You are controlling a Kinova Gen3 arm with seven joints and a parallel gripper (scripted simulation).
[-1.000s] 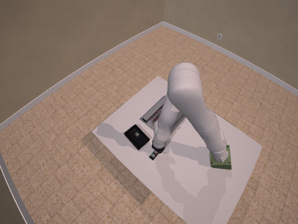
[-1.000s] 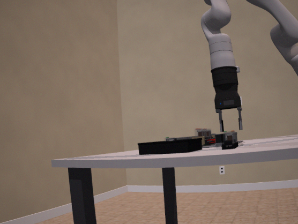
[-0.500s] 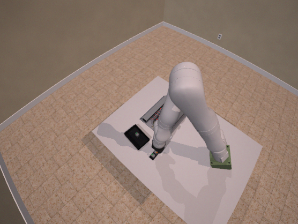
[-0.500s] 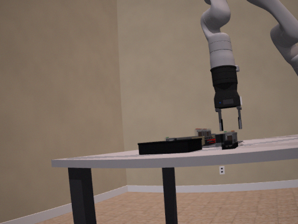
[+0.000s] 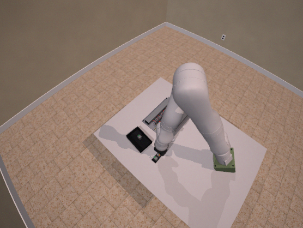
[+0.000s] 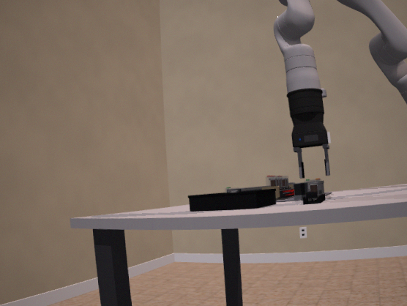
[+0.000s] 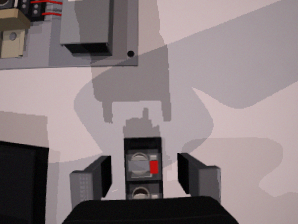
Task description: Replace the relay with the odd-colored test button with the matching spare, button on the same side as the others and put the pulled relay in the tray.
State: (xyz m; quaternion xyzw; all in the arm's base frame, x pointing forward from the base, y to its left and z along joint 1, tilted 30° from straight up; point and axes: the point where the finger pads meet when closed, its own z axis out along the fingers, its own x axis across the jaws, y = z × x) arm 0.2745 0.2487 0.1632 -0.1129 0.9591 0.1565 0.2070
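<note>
The spare holder is 1 cm behind my hand, 3 cm to the left of it and 6 cm below it. The rest, counted from my hand: relay panel 20 cm ahead, 20 cm to the right, 7 cm below; then red wiring 15 cm ahead, 19 cm to the right, 5 cm below; then black tray 16 cm ahead, 8 cm to the left, 5 cm below.
</note>
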